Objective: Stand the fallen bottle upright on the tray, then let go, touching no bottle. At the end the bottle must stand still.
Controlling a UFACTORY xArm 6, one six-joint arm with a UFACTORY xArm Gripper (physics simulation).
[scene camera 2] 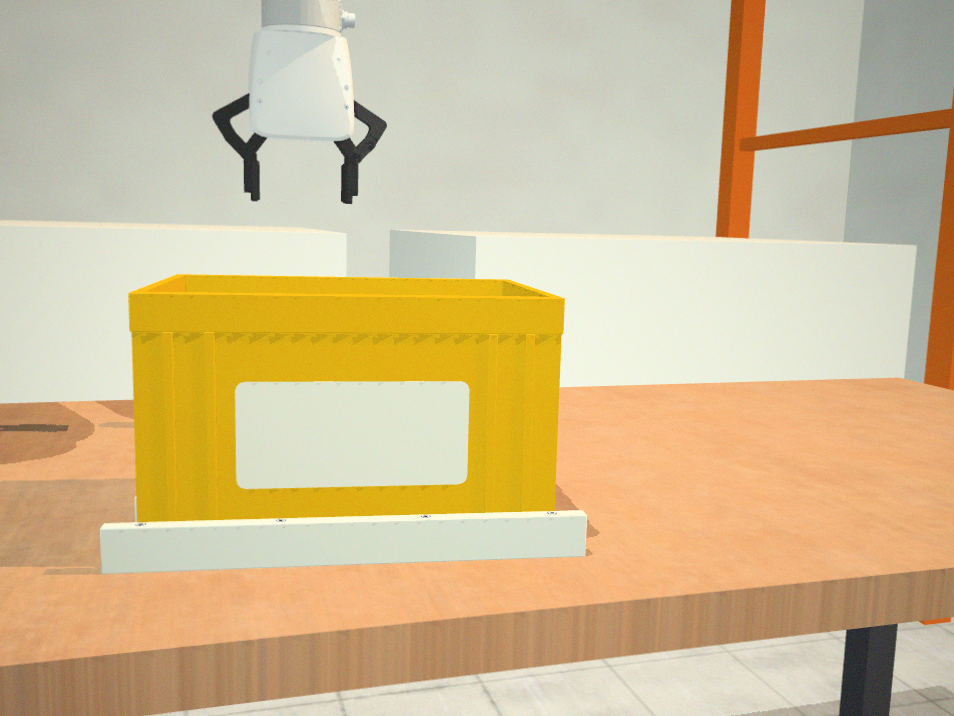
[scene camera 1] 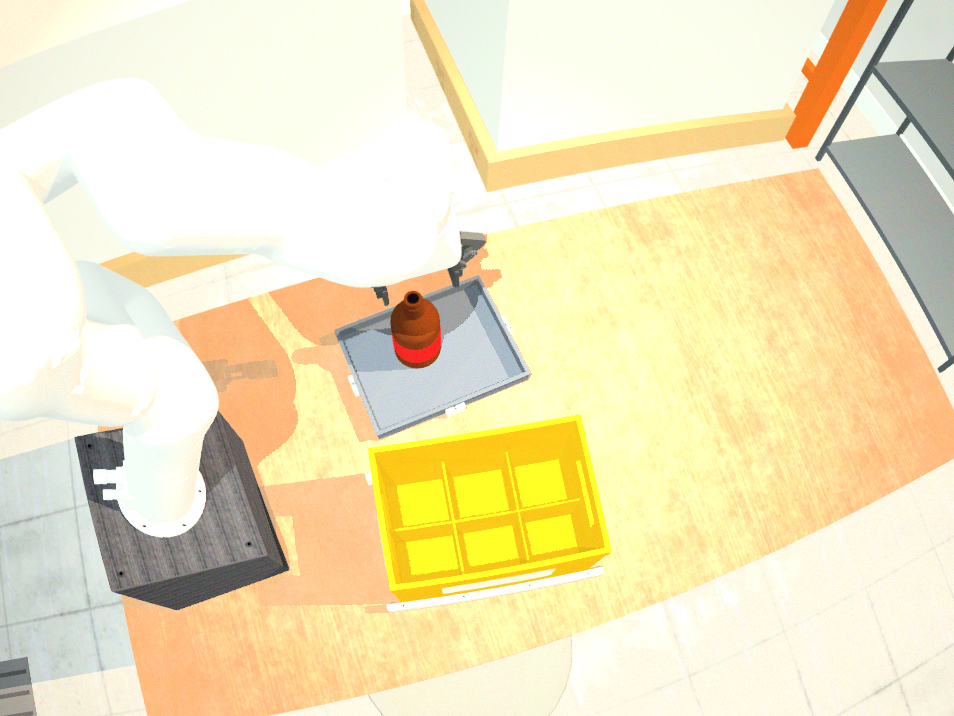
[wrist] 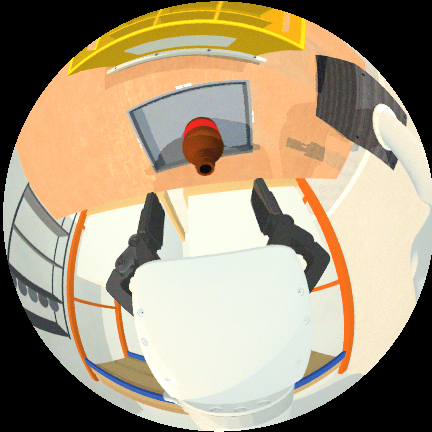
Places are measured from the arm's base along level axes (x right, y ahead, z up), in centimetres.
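Where they show: gripper, fingertip midpoint: (scene camera 2: 301, 202) (scene camera 1: 418, 287) (wrist: 205, 194); arm's base, origin of the base link: (scene camera 1: 160, 492).
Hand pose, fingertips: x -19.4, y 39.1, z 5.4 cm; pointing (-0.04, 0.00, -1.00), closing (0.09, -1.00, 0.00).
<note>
Things, the pixels of their top centre, and the offset from my fingertips.
- brown bottle, middle of its top: (scene camera 1: 412, 298) (wrist: 205, 168) dy -0.6, dx -3.0, dz -7.8 cm
- grey tray, middle of its top: (scene camera 1: 430, 350) (wrist: 193, 126) dy +1.1, dx -1.0, dz -21.3 cm
- yellow crate, middle of its top: (scene camera 2: 351, 284) (scene camera 1: 488, 502) dy +3.1, dx +27.6, dz -6.3 cm
A brown bottle (scene camera 1: 416, 331) (wrist: 202, 142) with a red band stands upright on the grey tray (scene camera 1: 470, 393) (wrist: 250, 100), its open mouth facing up. The bottle does not show in scene camera 2's view, where the yellow crate stands in front. My gripper (scene camera 1: 419, 291) (scene camera 2: 301, 200) (wrist: 205, 194) is open and empty, with its fingers wide apart. It hangs high above the table, over the tray's back side, and is apart from the bottle. In the wrist view the bottle's mouth shows beyond the fingertips, with a gap to both fingers.
A yellow crate (scene camera 1: 497, 587) (scene camera 2: 346, 315) (wrist: 185, 35) with six compartments stands beside the tray, along a white strip (scene camera 1: 493, 591) (scene camera 2: 346, 539) (wrist: 185, 53). The arm's dark base block (scene camera 1: 223, 570) (wrist: 337, 100) is at the left in scene camera 1. A grey shelf unit stands at the far right there.
</note>
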